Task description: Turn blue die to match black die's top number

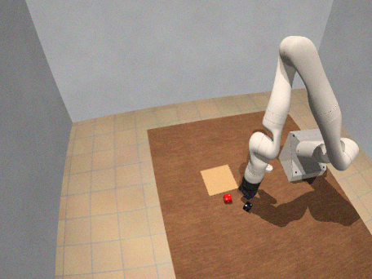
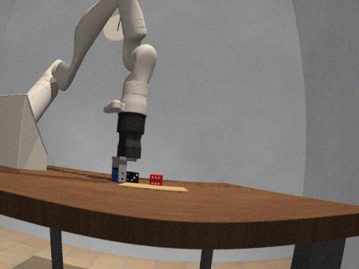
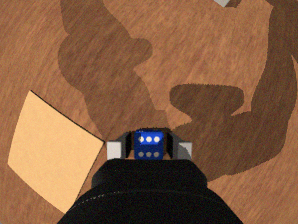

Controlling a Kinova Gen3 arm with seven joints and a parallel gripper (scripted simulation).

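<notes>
The blue die is right at my hand. Round my hand: red die 100 mm ahead; black die 60 mm to the left, 30 mm ahead; tan mat 110 mm to the right, 100 mm ahead, 20 mm below.
</notes>
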